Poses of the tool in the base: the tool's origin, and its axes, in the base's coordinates. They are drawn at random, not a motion.
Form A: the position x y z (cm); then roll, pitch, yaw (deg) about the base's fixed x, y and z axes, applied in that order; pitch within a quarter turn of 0, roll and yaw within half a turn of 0.
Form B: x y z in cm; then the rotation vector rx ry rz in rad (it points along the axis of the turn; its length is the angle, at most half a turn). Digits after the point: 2 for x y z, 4 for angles.
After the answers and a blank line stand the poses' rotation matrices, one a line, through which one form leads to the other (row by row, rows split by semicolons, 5 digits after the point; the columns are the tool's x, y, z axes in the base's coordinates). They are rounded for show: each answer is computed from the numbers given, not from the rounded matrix.
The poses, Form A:
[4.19, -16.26, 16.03, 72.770, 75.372, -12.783]
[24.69, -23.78, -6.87, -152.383, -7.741, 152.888]
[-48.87, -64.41, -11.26, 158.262, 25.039, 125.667]
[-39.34, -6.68, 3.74, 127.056, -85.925, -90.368]
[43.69, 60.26, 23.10, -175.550, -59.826, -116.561]
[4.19, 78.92, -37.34, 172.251, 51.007, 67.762]
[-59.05, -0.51, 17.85, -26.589, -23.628, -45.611]
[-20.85, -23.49, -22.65, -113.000, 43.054, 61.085]
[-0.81, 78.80, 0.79, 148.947, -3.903, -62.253]
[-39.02, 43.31, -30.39, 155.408, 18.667, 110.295]
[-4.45, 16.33, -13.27, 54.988, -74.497, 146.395]
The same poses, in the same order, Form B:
[4.19, -16.26, 16.03, 1.2121, 1.0157, -1.0029]
[24.69, -23.78, -6.87, -0.6180, -2.7641, 0.6317]
[-48.87, -64.41, -11.26, 1.0797, 2.3448, 0.1791]
[-39.34, -6.68, 3.74, 0.5565, -1.5344, 0.4489]
[43.69, 60.26, 23.10, 1.1902, -1.8328, 0.7331]
[4.19, 78.92, -37.34, 1.9510, 1.4036, -0.8607]
[-59.05, -0.51, 17.85, -0.5976, -0.2024, -0.8661]
[-20.85, -23.49, -22.65, -2.0603, -0.5873, 1.4014]
[-0.81, 78.80, 0.79, 2.2362, -1.3794, -0.3007]
[-39.02, 43.31, -30.39, 1.4228, 2.2077, 0.2230]
[-4.45, 16.33, -13.27, -1.8736, -0.5939, -2.2860]

0.24628 0.96680 0.06817; -0.05588 0.08439 -0.99487; -0.96759 0.24121 0.07481
-0.88201 0.34823 -0.31749; 0.45158 0.81716 -0.35823; 0.13470 -0.45933 -0.87799
-0.52828 0.66325 0.53012; 0.73607 0.66896 -0.10344; -0.42324 0.33556 -0.84159
-0.00046 -0.59747 -0.80189; -0.07106 0.79988 -0.59593; 0.99747 0.05671 -0.04282
-0.22475 -0.92176 -0.31600; -0.44958 0.38581 -0.80563; 0.86450 -0.03900 -0.50111
0.23813 0.95683 -0.16665; 0.58242 -0.27800 -0.76387; -0.77722 0.08484 -0.62348
0.64088 0.76452 0.06913; -0.65470 0.49735 0.56922; 0.40080 -0.41006 0.81927
0.35331 0.03817 -0.93473; 0.63962 -0.73900 0.21158; -0.68269 -0.67262 -0.28551
0.46449 -0.77453 -0.42937; -0.88296 -0.36777 -0.29176; 0.06807 0.51463 -0.85470
-0.32861 0.80664 0.49127; 0.88858 0.44032 -0.12862; -0.32007 0.39426 -0.86146
-0.22262 0.33978 0.91378; 0.14793 -0.91467 0.37615; 0.96362 0.21892 0.15336

